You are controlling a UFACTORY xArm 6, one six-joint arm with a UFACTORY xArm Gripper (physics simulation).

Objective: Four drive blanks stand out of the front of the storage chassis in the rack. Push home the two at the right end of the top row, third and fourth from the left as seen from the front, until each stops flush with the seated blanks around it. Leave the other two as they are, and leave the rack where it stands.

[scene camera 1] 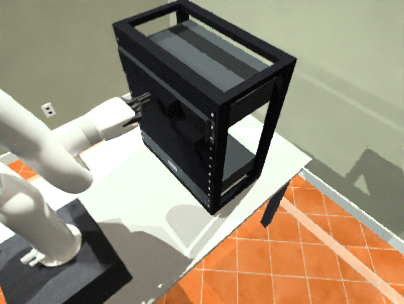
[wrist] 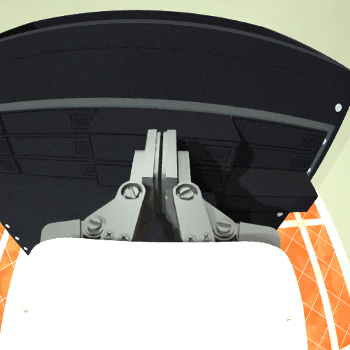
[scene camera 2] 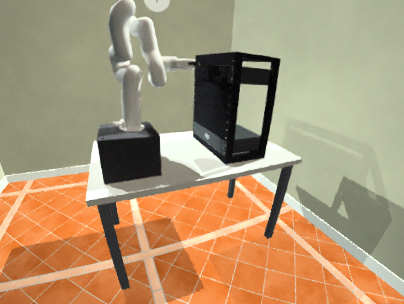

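Seen in the pictures: gripper, fingertip midpoint: (scene camera 1: 151, 97) (scene camera 2: 205, 64); arm's base, link origin: (scene camera 1: 60, 245) (scene camera 2: 132, 128).
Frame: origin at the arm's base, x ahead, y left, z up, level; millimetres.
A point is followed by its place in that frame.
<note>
The rack (scene camera 1: 218, 165) {x 474, y -208, z 139 mm} (scene camera 2: 233, 110) {x 475, y -208, z 104 mm} (wrist: 150, 60) stands upright on the table, with the storage chassis (scene camera 1: 185, 50) {x 637, y 96, z 327 mm} (wrist: 160, 103) in its upper part. In the wrist view the third top-row blank (wrist: 200, 126) stands out. The fourth top-row blank (wrist: 272, 134) looks flush, and so does the second top-row blank (wrist: 40, 121). A lower blank in the right column (wrist: 275, 192) stands out. My gripper (scene camera 1: 150, 95) {x 412, y -3, z 325 mm} (scene camera 2: 194, 63) (wrist: 161, 148) is shut and empty, its tips overlapping the third blank's front upper edge; contact cannot be told. The gripper hides the blanks below.
The white table (scene camera 1: 145, 190) {x 350, y 84, z -210 mm} (scene camera 2: 182, 172) {x 206, y -181, z -210 mm} carries the rack and the black robot base block (scene camera 1: 100, 250) {x 76, y -101, z -2 mm} (scene camera 2: 130, 155) {x -44, y -153, z -80 mm}. A grey unit (scene camera 1: 237, 162) {x 659, y -161, z -72 mm} (scene camera 2: 247, 137) {x 631, y -176, z -73 mm} sits low in the rack. The rack's black top frame rises above the chassis. Walls stand behind.
</note>
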